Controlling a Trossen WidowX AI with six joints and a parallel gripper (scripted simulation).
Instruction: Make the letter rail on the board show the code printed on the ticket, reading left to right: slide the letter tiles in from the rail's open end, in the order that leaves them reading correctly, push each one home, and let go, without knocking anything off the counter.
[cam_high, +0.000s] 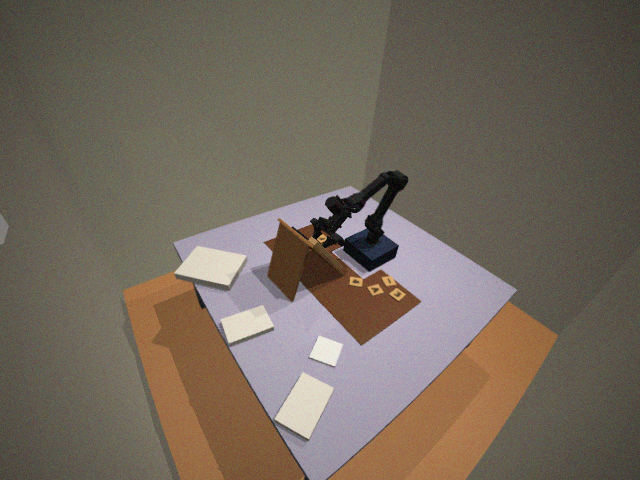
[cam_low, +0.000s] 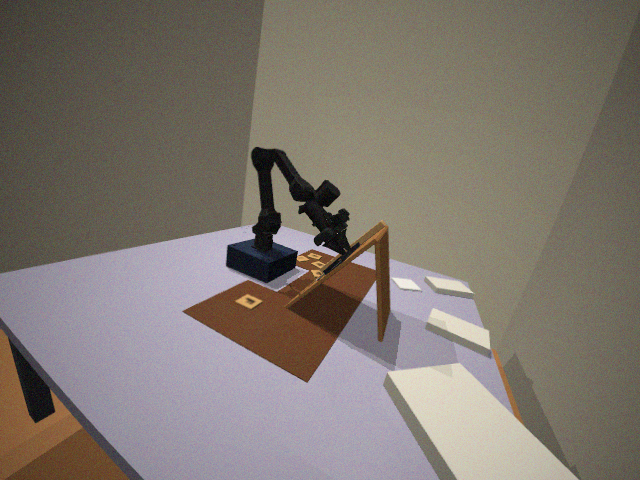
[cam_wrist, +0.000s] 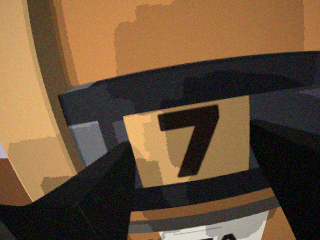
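Now: gripper tip right at the tan tile marked 7. Also, from my gripper tip: white card: 200 mm ahead, 360 mm to the left, 180 mm below; white ticket: 60 mm behind, 10 mm to the right, 80 mm below; brown mat: 160 mm behind, 30 mm to the left, 180 mm below.
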